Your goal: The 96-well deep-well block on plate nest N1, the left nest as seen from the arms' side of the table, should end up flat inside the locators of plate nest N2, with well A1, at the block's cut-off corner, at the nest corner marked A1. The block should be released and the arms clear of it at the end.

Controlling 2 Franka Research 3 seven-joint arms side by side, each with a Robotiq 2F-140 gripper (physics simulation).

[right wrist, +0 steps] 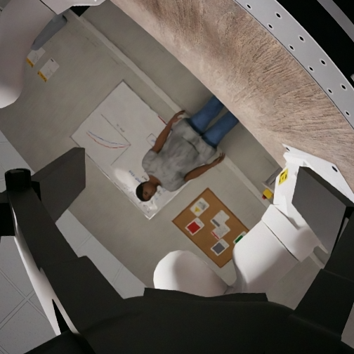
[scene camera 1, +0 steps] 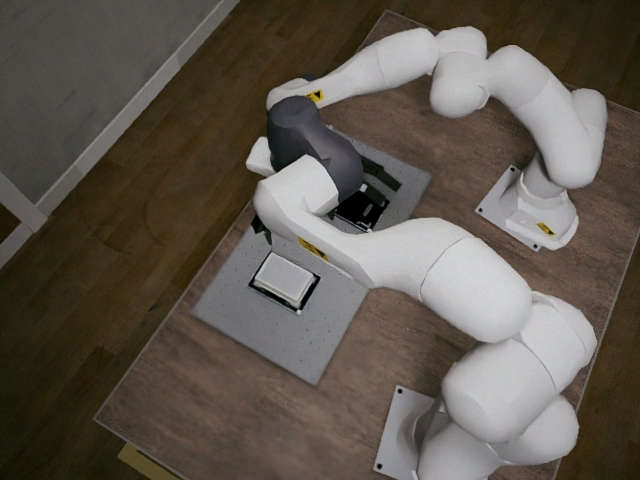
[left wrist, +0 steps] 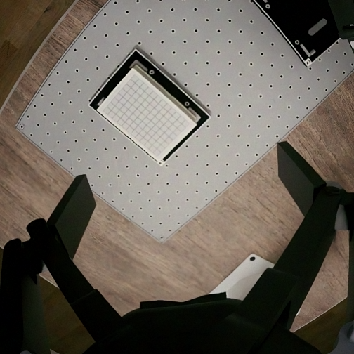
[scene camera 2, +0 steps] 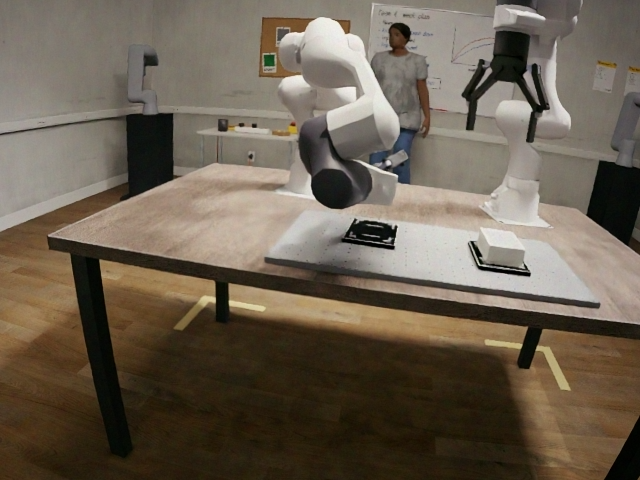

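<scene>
The white deep-well block sits upright on the black nest N1. Its cut-off corner cannot be made out. The black nest N2 holds no block. My left gripper is open and empty, high above the table; in the left wrist view the block lies beyond its fingertips. The arm mostly hides it in scene camera 1. My right gripper is open and empty; its fingers show near N2 in scene camera 1, and its arm hides it in scene camera 2.
Both nests stand on a grey perforated plate on the wooden table. In scene camera 1 the left arm reaches across the plate near the right arm's dark wrist. A person stands beyond the table.
</scene>
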